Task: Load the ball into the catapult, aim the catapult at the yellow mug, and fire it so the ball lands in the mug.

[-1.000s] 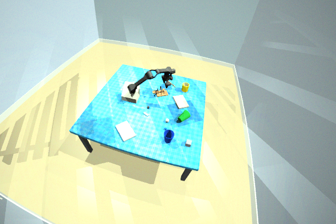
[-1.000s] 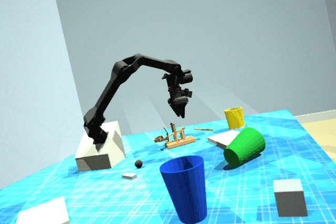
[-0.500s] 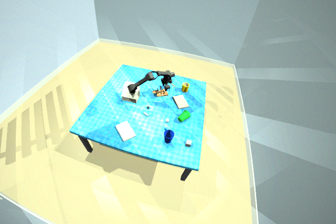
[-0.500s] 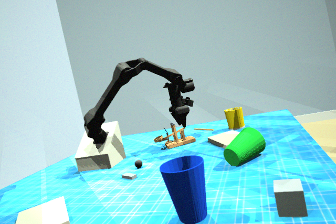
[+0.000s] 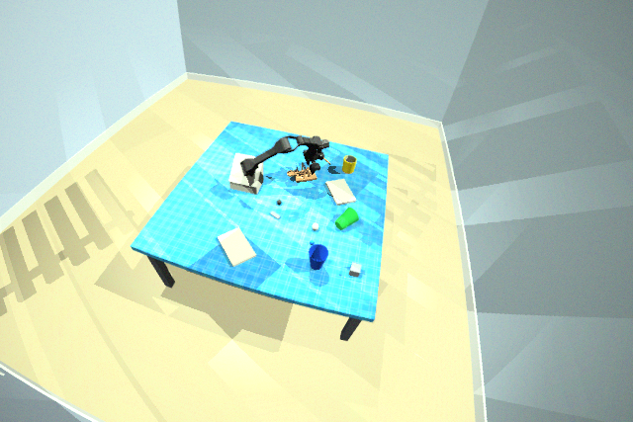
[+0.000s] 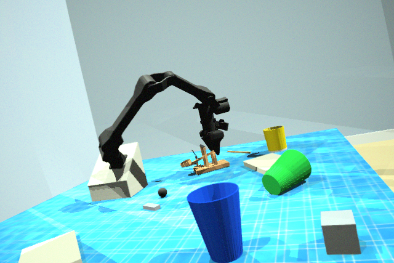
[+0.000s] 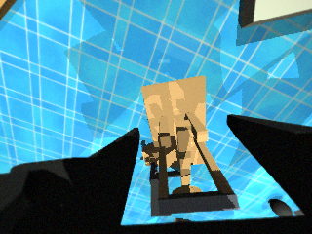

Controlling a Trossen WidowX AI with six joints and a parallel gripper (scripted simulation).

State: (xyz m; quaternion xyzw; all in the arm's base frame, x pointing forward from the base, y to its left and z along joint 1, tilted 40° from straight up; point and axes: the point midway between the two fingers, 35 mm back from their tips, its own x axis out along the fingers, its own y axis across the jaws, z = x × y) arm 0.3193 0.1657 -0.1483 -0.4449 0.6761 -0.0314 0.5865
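My gripper tip is now 10 cm past the black ball, 30 cm to the left of it and 4 cm above it. The rest, counted from my gripper tip: yellow mug (23 cm ahead, 17 cm to the left, 3 cm below); then thin wooden stick (3 cm ahead, 23 cm to the left, 6 cm below); then wooden catapult (6 cm behind, 3 cm to the right, 1 cm below).
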